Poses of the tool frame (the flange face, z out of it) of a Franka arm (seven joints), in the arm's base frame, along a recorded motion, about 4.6 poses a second.
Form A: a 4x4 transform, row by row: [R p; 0 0 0 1], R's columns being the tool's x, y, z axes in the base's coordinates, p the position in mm. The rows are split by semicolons.
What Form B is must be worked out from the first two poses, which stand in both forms.
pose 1, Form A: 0.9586 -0.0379 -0.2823 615.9; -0.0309 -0.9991 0.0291 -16.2; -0.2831 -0.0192 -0.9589 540.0; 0 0 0 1
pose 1, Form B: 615.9 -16.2 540.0 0.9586 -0.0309 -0.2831 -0.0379 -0.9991 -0.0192
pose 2, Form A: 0.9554 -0.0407 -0.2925 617.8; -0.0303 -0.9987 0.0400 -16.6; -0.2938 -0.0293 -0.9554 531.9; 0 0 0 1
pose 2, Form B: 617.8 -16.6 531.9 0.9554 -0.0303 -0.2938 -0.0407 -0.9987 -0.0293
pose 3, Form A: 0.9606 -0.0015 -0.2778 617.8; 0.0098 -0.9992 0.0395 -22.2; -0.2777 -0.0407 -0.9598 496.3; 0 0 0 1
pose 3, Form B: 617.8 -22.2 496.3 0.9606 0.0098 -0.2777 -0.0015 -0.9992 -0.0407
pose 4, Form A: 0.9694 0.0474 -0.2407 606.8; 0.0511 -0.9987 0.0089 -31.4; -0.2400 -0.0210 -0.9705 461.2; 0 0 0 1
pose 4, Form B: 606.8 -31.4 461.2 0.9694 0.0511 -0.2400 0.0474 -0.9987 -0.0210
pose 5, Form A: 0.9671 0.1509 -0.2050 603.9; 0.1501 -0.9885 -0.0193 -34.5; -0.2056 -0.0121 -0.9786 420.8; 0 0 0 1
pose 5, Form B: 603.9 -34.5 420.8 0.9671 0.1501 -0.2056 0.1509 -0.9885 -0.0121
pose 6, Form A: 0.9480 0.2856 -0.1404 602.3; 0.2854 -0.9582 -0.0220 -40.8; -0.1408 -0.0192 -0.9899 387.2; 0 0 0 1
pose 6, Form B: 602.3 -40.8 387.2 0.9480 0.2854 -0.1408 0.2856 -0.9582 -0.0192
